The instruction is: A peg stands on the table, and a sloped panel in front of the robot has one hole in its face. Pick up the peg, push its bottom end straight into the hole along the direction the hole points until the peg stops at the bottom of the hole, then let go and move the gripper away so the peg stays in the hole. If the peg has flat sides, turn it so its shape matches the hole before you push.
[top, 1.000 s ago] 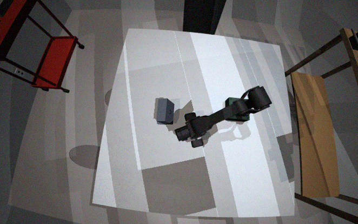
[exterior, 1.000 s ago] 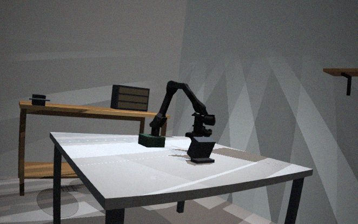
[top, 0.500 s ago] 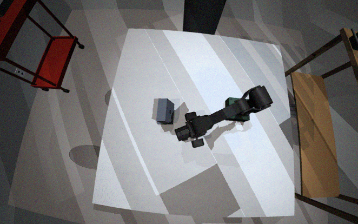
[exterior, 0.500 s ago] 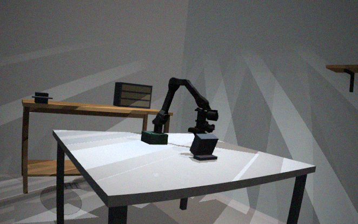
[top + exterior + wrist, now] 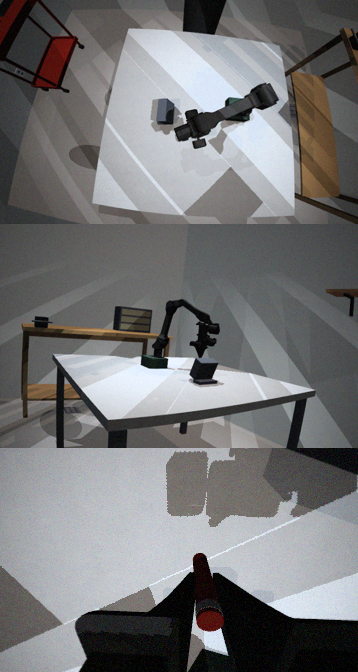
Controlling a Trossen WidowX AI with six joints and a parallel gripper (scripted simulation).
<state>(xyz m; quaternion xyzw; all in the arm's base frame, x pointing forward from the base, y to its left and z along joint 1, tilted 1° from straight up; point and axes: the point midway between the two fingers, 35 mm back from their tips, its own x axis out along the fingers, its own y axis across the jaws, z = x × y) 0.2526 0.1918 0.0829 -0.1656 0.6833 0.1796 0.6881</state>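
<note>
My gripper tip is 180 mm short of the panel, 70 mm to the left of it and 40 mm above it. Also, from my gripper tip: round red peg (20 mm above).
</note>
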